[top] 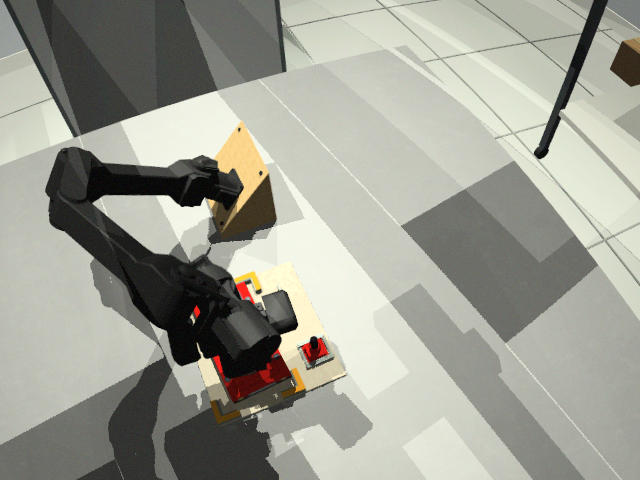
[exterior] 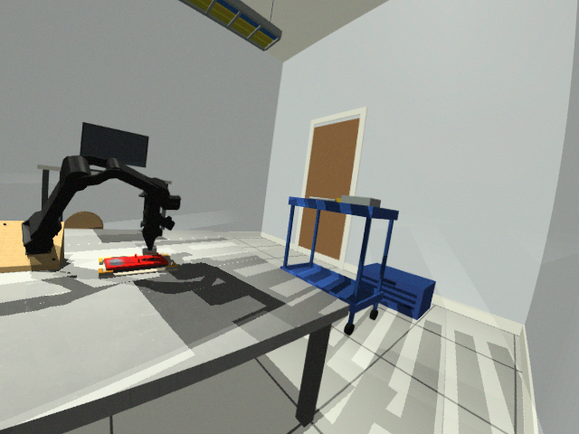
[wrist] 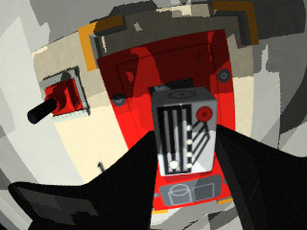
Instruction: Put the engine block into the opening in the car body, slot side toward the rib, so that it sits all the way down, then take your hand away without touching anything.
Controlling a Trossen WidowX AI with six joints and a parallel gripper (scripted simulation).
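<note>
Now: the grey engine block 10 mm below my gripper tip.
</note>
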